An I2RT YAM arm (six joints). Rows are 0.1 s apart.
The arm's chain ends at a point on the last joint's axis. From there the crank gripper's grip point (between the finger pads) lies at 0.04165 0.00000 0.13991 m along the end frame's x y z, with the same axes.
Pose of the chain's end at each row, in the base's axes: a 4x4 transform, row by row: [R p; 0 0 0 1], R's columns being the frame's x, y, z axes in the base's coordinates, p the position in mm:
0.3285 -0.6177 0.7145 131.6; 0.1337 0.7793 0.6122 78.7; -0.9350 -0.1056 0.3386 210.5; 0 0 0 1
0.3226 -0.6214 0.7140 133.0; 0.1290 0.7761 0.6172 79.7; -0.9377 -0.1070 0.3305 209.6; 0 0 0 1
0.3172 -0.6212 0.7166 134.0; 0.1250 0.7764 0.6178 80.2; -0.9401 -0.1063 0.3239 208.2; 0 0 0 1
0.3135 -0.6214 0.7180 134.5; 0.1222 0.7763 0.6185 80.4; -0.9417 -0.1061 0.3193 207.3; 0 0 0 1
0.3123 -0.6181 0.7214 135.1; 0.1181 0.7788 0.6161 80.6; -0.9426 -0.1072 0.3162 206.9; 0 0 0 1
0.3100 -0.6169 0.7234 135.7; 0.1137 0.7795 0.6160 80.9; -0.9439 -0.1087 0.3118 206.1; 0 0 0 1
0.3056 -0.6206 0.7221 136.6; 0.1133 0.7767 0.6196 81.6; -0.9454 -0.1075 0.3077 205.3; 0 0 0 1
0.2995 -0.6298 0.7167 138.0; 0.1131 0.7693 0.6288 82.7; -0.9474 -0.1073 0.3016 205.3; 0 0 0 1
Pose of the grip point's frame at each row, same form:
0.3285 -0.6177 0.7145 245.2; 0.1337 0.7793 0.6122 169.9; -0.9350 -0.1056 0.3386 218.9; 0 0 0 1
0.3226 -0.6214 0.7140 246.3; 0.1290 0.7761 0.6172 171.4; -0.9377 -0.1070 0.3305 216.8; 0 0 0 1
0.3172 -0.6212 0.7166 247.5; 0.1250 0.7764 0.6178 171.8; -0.9401 -0.1063 0.3239 214.4; 0 0 0 1
0.3135 -0.6214 0.7180 248.0; 0.1222 0.7763 0.6185 172.0; -0.9417 -0.1061 0.3193 212.8; 0 0 0 1
0.3123 -0.6181 0.7214 249.0; 0.1181 0.7788 0.6161 171.7; -0.9426 -0.1072 0.3162 211.9; 0 0 0 1
0.3100 -0.6169 0.7234 249.8; 0.1137 0.7795 0.6160 171.8; -0.9439 -0.1087 0.3118 210.4; 0 0 0 1
0.3056 -0.6206 0.7221 250.4; 0.1133 0.7767 0.6196 173.0; -0.9454 -0.1075 0.3077 209.0; 0 0 0 1
0.2995 -0.6298 0.7167 250.7; 0.1131 0.7693 0.6288 175.4; -0.9474 -0.1073 0.3016 208.0; 0 0 0 1

